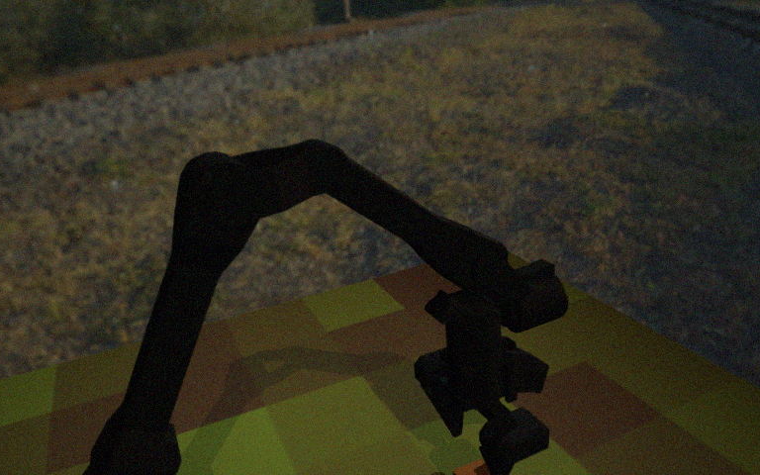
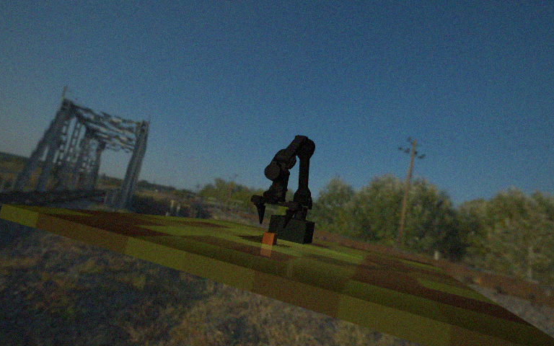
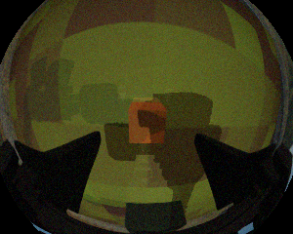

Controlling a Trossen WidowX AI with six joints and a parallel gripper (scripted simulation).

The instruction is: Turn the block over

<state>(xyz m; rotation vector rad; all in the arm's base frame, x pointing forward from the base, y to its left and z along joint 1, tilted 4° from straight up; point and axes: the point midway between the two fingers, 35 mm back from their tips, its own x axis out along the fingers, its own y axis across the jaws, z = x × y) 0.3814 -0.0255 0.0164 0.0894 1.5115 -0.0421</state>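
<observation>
Right now the orange block is 10 mm behind my gripper tip and 50 mm below it.
</observation>
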